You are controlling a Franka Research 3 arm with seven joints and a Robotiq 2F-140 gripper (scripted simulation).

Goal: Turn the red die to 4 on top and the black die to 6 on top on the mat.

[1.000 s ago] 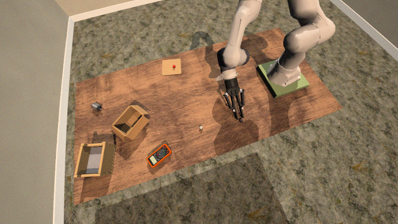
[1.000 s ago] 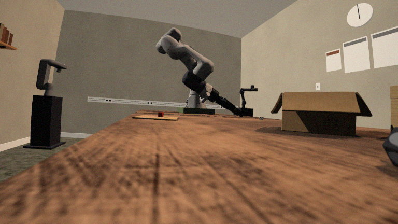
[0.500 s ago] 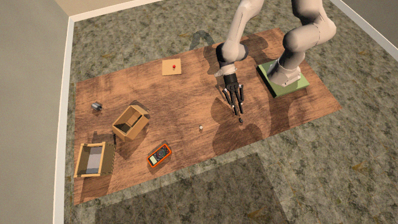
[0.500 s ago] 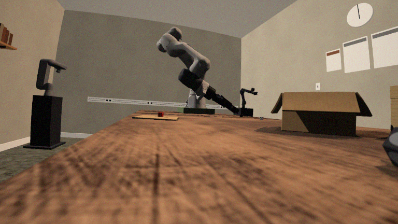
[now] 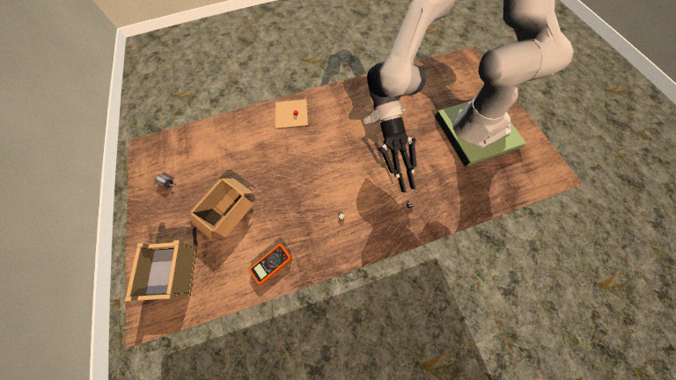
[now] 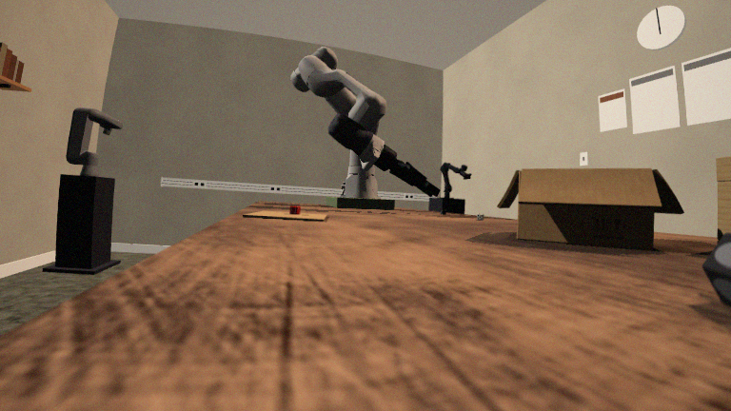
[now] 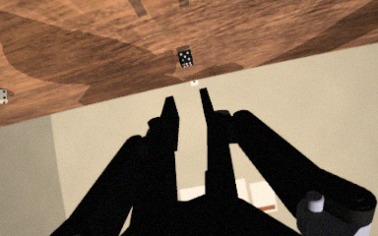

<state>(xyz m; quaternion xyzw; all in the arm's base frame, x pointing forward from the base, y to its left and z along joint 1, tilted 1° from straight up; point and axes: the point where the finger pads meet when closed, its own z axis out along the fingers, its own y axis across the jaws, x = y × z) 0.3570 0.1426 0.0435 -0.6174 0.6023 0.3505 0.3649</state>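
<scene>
My hand is 70 mm to the right of the black die and 80 mm above it. Round my hand: red die (300 mm ahead, 460 mm to the right, 80 mm below); then white die (240 mm ahead, 30 mm to the left, 80 mm below); then orange multimeter (520 mm ahead, 110 mm to the left, 70 mm below).
</scene>
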